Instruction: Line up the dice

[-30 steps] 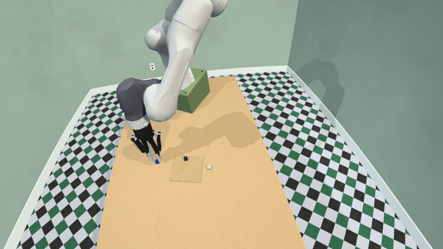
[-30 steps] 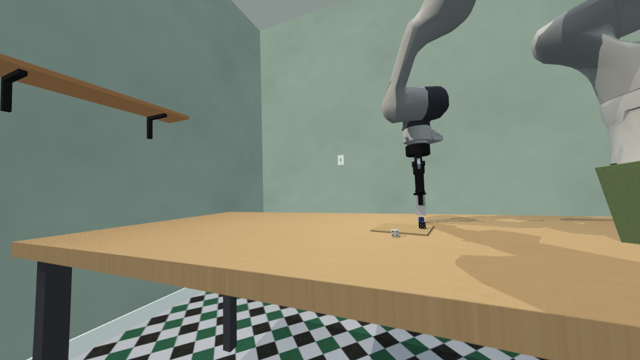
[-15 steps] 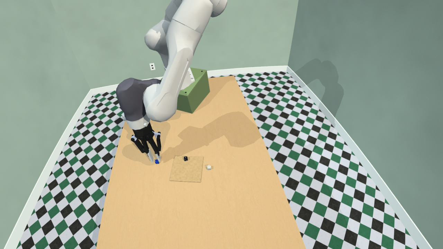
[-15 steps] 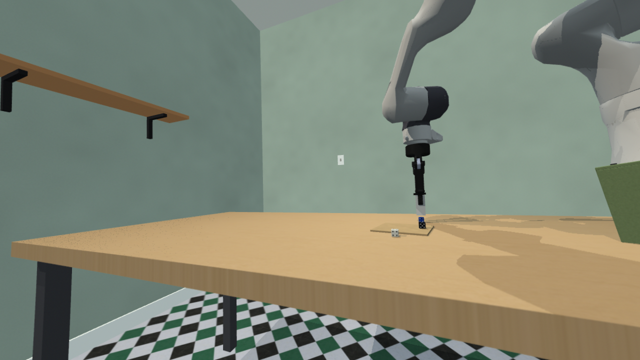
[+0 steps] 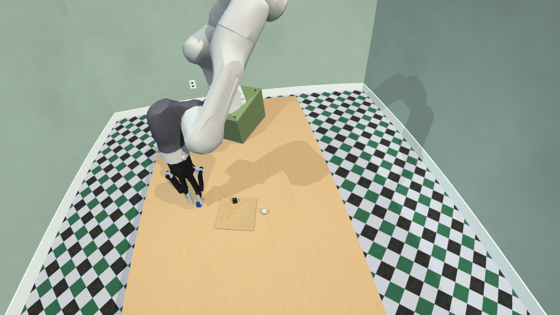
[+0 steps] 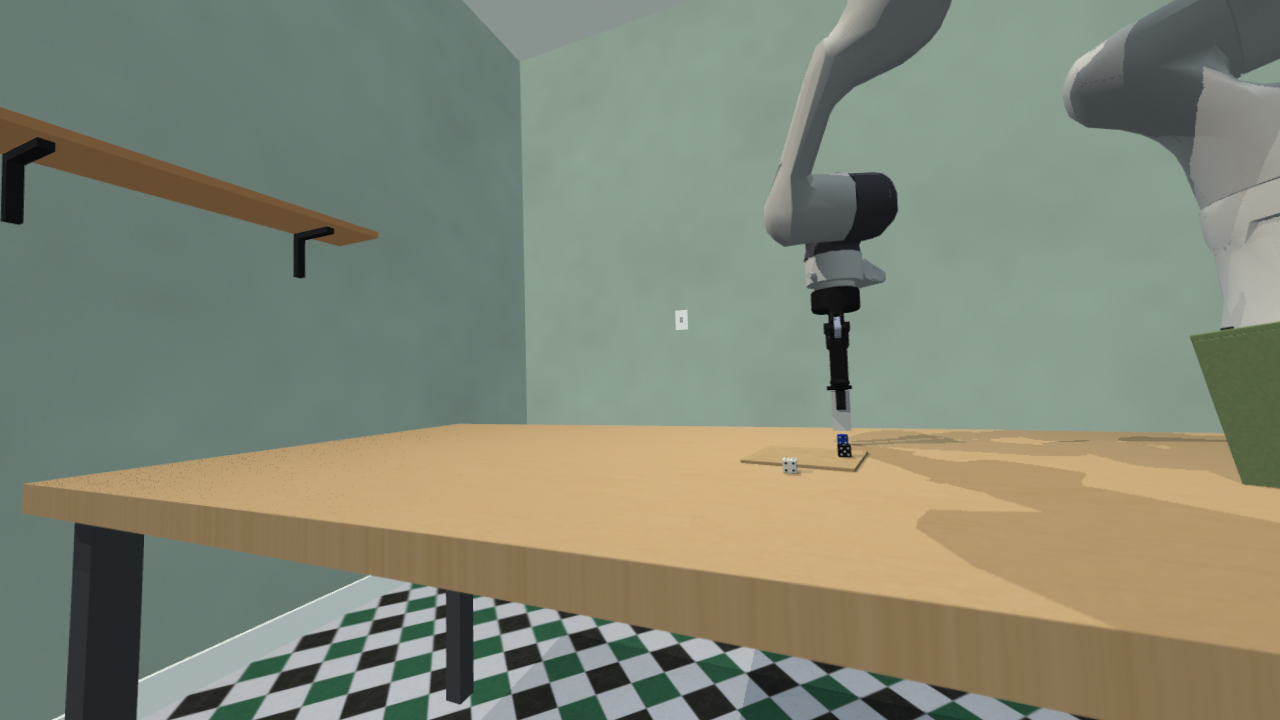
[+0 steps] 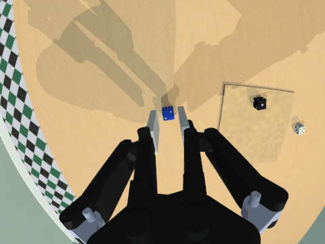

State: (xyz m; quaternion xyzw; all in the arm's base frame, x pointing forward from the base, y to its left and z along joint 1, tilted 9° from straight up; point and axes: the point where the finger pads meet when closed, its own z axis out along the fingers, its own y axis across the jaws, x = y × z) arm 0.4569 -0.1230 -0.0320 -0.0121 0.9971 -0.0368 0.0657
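Now: the blue die 50 mm below my hand. Also, from my hand: black die: 140 mm to the left, 40 mm below; then tan mat: 150 mm to the left, 60 mm below, 50 mm ahead; then white die: 250 mm to the left, 60 mm ahead, 50 mm below.
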